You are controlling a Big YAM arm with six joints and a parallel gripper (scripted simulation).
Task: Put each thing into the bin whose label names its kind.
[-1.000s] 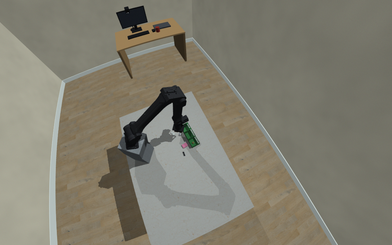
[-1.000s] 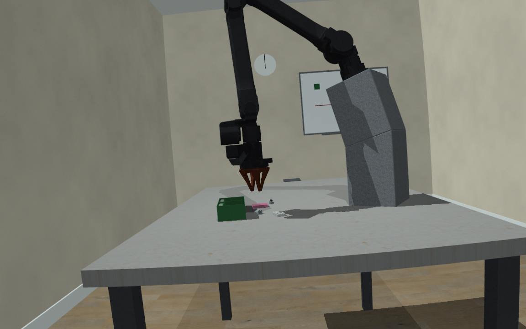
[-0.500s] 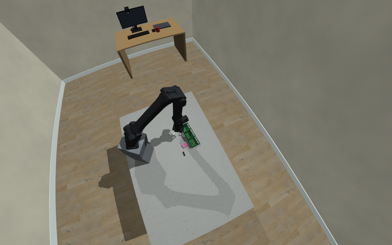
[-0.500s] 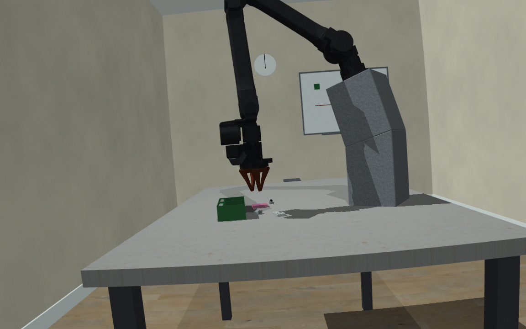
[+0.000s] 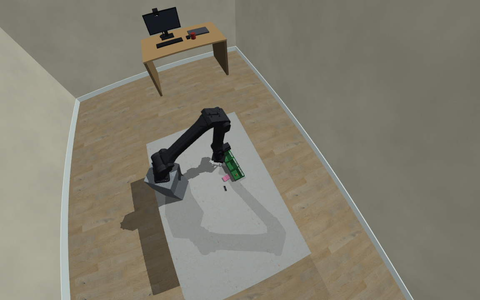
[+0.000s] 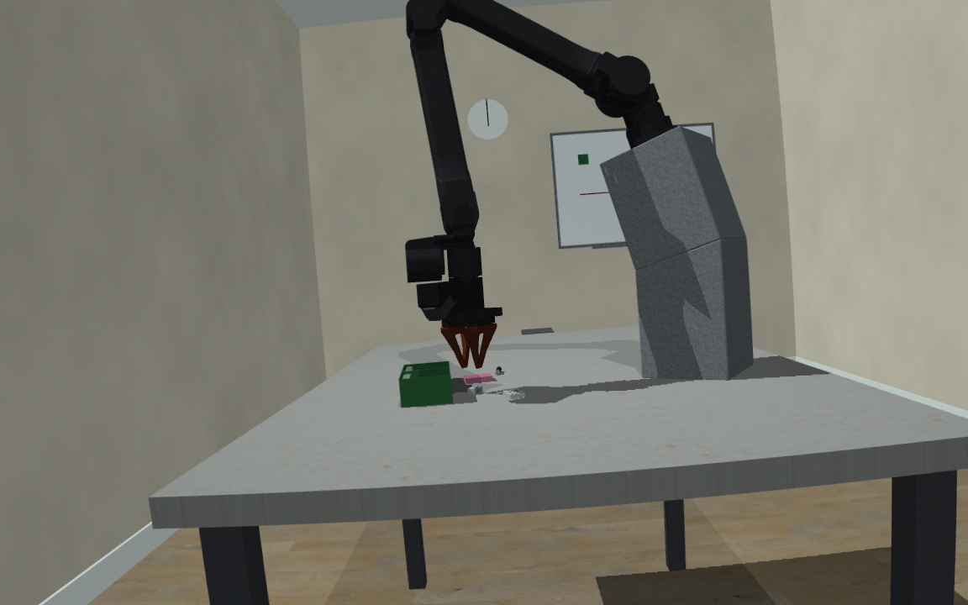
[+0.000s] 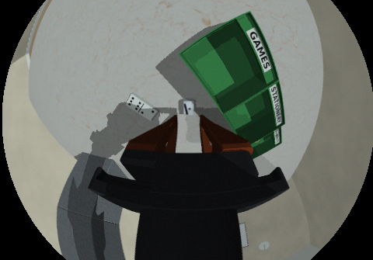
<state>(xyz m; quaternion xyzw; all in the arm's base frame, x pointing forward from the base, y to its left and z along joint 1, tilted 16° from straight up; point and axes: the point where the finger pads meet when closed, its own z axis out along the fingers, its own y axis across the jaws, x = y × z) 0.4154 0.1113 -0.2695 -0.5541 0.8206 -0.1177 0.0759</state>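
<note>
Right now the grey-white piece is 1 cm to the right of my hand and 4 cm below it. Also, from my hand: pink eraser (2 cm ahead, 13 cm to the right, 5 cm below); brass nut (10 cm ahead, 13 cm to the right, 4 cm below); white domino (7 cm behind, 3 cm to the left, 5 cm below).
</note>
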